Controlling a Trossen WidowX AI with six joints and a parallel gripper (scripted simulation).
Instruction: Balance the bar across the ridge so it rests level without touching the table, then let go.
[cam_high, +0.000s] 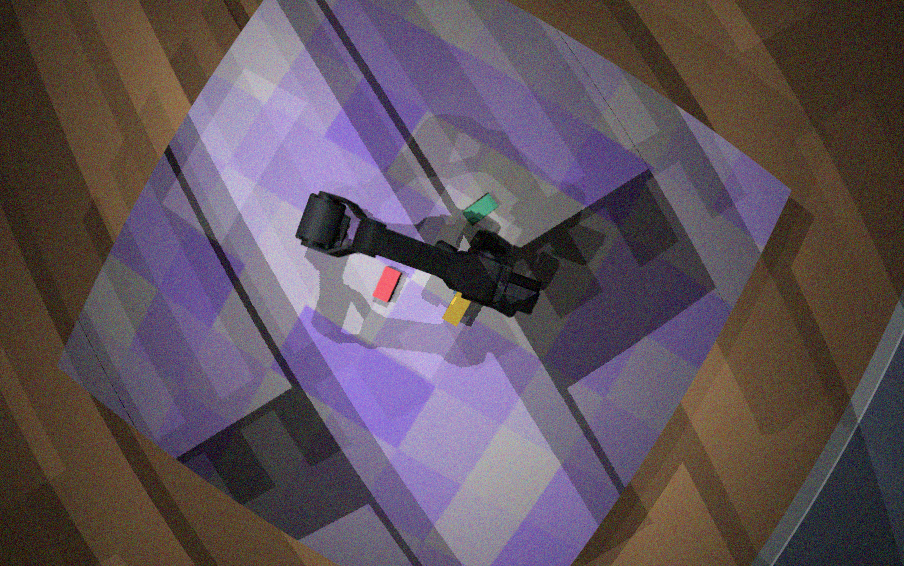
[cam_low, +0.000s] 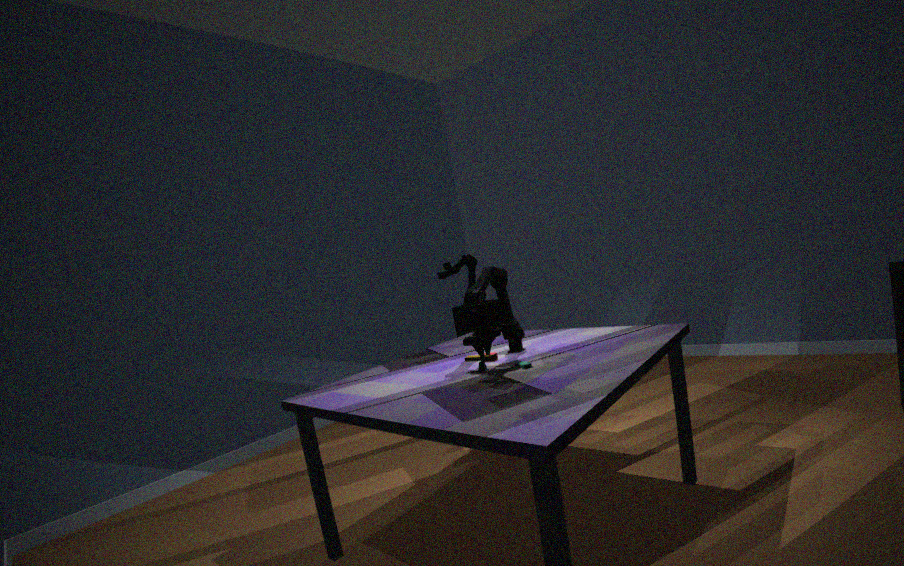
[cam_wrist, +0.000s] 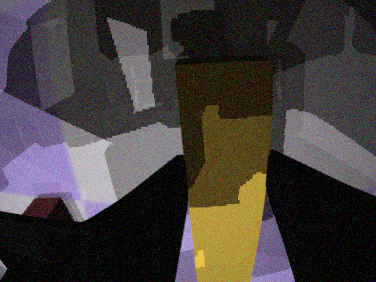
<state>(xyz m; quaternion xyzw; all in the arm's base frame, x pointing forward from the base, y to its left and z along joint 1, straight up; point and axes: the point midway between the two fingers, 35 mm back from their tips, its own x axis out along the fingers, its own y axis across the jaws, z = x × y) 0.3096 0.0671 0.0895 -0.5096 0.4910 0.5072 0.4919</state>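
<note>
Now: the yellow bar 3 cm to the right of my gripper tip. The rest, counted from my gripper tip: red block: 14 cm behind, 10 cm to the right, 4 cm below; green block: 6 cm behind, 13 cm to the left, 5 cm below.
</note>
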